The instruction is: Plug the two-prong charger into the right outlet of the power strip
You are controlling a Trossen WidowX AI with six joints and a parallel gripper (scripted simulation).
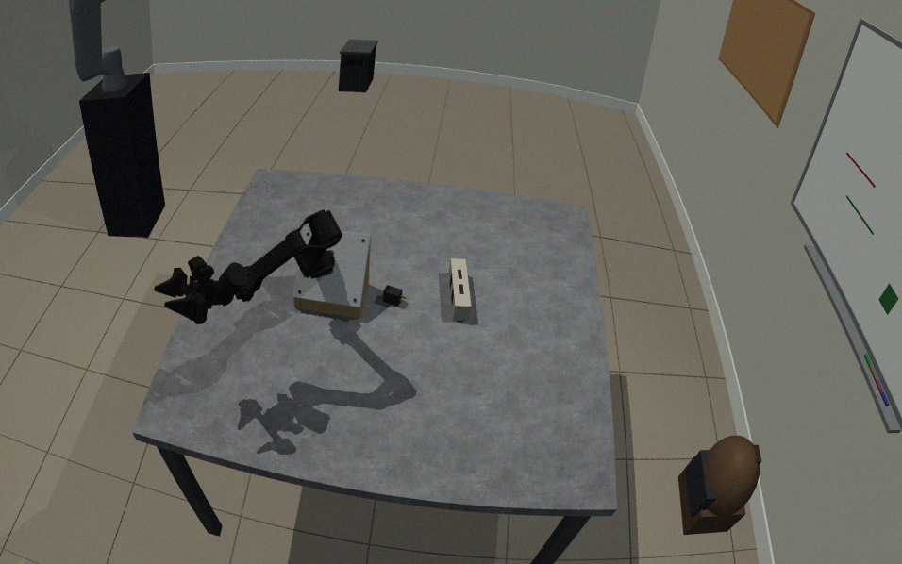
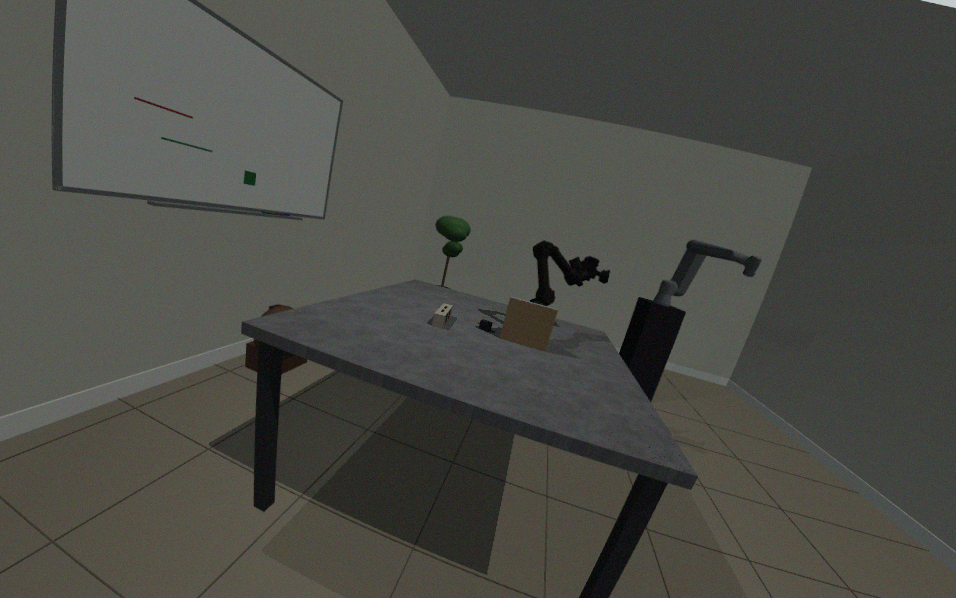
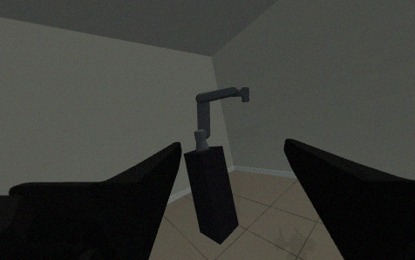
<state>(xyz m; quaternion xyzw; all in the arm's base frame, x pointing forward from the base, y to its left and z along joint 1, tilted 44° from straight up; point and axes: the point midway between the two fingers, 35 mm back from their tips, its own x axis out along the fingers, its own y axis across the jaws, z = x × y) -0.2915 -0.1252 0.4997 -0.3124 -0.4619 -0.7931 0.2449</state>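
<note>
My gripper tip is 560 mm short of the dark charger, 440 mm to the right of it and 370 mm above it.
</note>
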